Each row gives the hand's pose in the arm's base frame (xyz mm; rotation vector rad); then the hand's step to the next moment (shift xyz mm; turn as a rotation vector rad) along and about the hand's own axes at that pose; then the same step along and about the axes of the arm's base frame.
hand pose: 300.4 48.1 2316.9 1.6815 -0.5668 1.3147
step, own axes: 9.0 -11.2 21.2 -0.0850 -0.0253 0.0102
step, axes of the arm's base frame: 22.8 -11.1 3.6 -0.0028 -0.0105 -0.0886
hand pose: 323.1 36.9 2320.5 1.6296 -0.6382 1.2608
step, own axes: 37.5 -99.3 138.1 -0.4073 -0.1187 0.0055
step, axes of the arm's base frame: 156.0 -77.3 -4.0 -0.0343 -0.0123 -0.4227
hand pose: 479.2 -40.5 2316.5 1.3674 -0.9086 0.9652
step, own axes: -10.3 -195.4 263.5 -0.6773 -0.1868 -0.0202
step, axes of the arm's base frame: 187.3 -258.6 -75.9 -0.0680 0.0086 -0.6995
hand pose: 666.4 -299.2 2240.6 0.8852 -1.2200 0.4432
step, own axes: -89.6 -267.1 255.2 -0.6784 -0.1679 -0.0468
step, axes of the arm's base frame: 6.2 -346.8 -155.6 -0.0655 0.0409 -0.6962
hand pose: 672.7 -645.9 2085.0 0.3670 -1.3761 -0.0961
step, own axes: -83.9 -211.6 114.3 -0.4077 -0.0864 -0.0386
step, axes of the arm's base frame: -96.6 -198.1 -127.7 -0.0313 0.0403 -0.4154
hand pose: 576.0 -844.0 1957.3 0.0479 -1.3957 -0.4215
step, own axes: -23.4 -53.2 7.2 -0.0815 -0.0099 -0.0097
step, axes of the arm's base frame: -23.3 -40.3 -35.5 -0.0025 0.0145 -0.0814
